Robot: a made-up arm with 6 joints.
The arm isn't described. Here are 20 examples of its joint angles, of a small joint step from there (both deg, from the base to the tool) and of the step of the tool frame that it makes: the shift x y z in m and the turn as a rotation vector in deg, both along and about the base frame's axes.
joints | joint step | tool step
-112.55 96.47 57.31 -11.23 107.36 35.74 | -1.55 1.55 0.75 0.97 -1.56 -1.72 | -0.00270 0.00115 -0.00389 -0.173 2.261 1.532
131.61 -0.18 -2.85 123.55 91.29 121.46 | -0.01 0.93 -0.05 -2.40 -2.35 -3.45 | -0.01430 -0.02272 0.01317 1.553 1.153 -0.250
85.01 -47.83 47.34 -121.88 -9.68 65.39 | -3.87 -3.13 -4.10 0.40 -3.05 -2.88 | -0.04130 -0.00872 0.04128 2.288 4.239 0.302
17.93 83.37 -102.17 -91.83 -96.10 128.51 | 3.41 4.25 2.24 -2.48 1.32 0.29 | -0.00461 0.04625 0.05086 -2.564 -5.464 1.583
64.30 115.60 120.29 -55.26 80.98 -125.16 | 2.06 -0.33 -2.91 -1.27 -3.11 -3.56 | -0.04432 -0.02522 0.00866 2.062 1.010 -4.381
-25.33 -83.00 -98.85 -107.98 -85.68 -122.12 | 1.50 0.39 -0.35 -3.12 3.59 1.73 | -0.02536 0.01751 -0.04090 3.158 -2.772 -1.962
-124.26 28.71 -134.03 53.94 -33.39 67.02 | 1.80 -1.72 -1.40 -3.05 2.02 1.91 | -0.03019 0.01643 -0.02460 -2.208 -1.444 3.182
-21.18 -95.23 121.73 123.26 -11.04 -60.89 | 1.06 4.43 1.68 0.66 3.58 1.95 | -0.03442 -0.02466 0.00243 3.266 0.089 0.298
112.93 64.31 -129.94 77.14 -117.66 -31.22 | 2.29 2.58 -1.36 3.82 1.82 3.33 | -0.00306 -0.00560 0.00829 -8.477 -2.499 3.320
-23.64 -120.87 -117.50 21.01 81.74 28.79 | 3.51 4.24 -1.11 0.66 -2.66 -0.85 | 0.00018 -0.03979 -0.04874 0.622 -6.714 6.169
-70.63 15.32 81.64 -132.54 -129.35 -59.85 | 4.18 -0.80 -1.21 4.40 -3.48 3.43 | -0.00951 -0.00337 -0.01436 -8.182 -2.694 0.281
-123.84 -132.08 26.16 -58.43 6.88 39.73 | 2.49 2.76 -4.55 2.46 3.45 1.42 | 0.02520 0.00902 0.06784 -0.141 -5.788 2.563
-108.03 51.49 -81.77 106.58 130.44 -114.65 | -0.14 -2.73 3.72 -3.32 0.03 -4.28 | 0.01135 0.01316 0.00624 -1.430 -5.245 4.181
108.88 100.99 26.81 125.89 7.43 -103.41 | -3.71 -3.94 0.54 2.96 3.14 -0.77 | 0.04523 -0.03418 0.01512 4.527 5.079 -2.727
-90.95 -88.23 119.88 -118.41 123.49 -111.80 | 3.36 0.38 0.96 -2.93 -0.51 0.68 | -0.02549 -0.00958 -0.00435 3.294 -1.755 -1.894
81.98 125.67 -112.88 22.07 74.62 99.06 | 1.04 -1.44 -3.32 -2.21 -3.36 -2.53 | 0.04057 -0.02204 0.01191 0.484 4.255 -4.258
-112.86 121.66 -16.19 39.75 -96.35 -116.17 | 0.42 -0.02 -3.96 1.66 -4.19 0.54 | 0.03708 -0.03166 0.01738 0.684 4.173 6.494
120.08 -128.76 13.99 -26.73 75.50 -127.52 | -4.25 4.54 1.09 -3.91 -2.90 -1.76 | -0.00337 0.03009 -0.01160 -5.077 4.267 -5.057
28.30 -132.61 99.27 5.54 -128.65 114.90 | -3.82 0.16 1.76 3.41 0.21 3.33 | -0.05073 0.05674 0.06028 4.413 4.401 -4.653
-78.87 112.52 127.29 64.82 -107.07 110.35 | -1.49 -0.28 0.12 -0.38 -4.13 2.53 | -0.05266 0.00416 -0.03264 0.653 5.194 -2.622
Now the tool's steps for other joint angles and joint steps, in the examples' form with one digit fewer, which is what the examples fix.
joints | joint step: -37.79 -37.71 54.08 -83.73 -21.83 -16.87 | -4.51 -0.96 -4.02 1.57 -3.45 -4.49
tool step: 0.0187 -0.0366 0.0192 2.67 6.61 -0.11
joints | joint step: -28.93 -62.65 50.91 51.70 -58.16 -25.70 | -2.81 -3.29 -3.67 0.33 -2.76 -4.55
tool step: 0.0028 0.0563 0.0281 -0.11 -4.93 -1.16
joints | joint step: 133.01 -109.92 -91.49 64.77 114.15 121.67 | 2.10 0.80 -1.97 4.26 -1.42 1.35
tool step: -0.0016 -0.0050 0.0321 -2.71 -5.27 -2.76
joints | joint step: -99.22 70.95 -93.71 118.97 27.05 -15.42 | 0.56 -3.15 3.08 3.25 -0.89 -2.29
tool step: -0.0129 -0.0196 0.0059 1.51 -1.64 1.95
